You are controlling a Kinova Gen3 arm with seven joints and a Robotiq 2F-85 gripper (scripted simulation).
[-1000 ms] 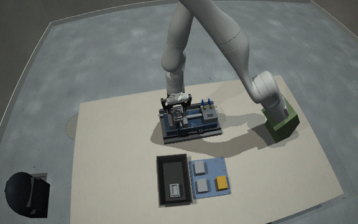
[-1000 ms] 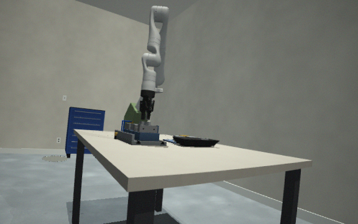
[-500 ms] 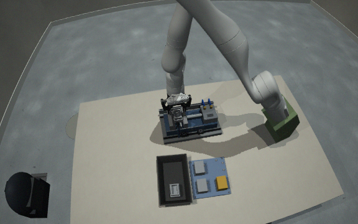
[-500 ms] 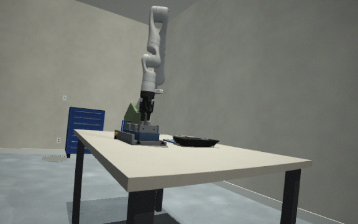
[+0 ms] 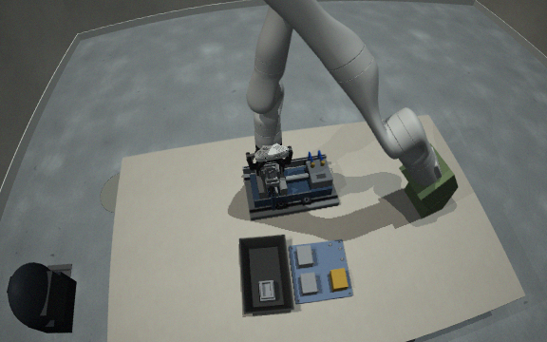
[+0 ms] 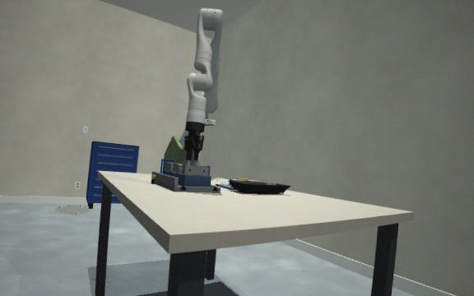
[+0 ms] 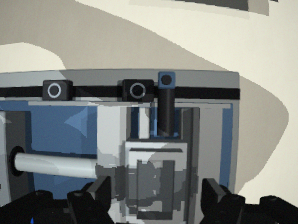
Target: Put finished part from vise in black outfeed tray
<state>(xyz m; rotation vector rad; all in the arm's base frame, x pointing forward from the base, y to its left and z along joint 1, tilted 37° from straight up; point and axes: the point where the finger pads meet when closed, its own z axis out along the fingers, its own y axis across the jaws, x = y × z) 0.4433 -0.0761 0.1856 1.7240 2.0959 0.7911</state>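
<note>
Now: the blue vise 60 mm behind my hand, 10 mm to the right of it and 90 mm below it. The rest, counted from my hand: yellow block 230 mm behind, 310 mm to the left, 100 mm below; blue plate 180 mm behind, 270 mm to the left, 120 mm below.
</note>
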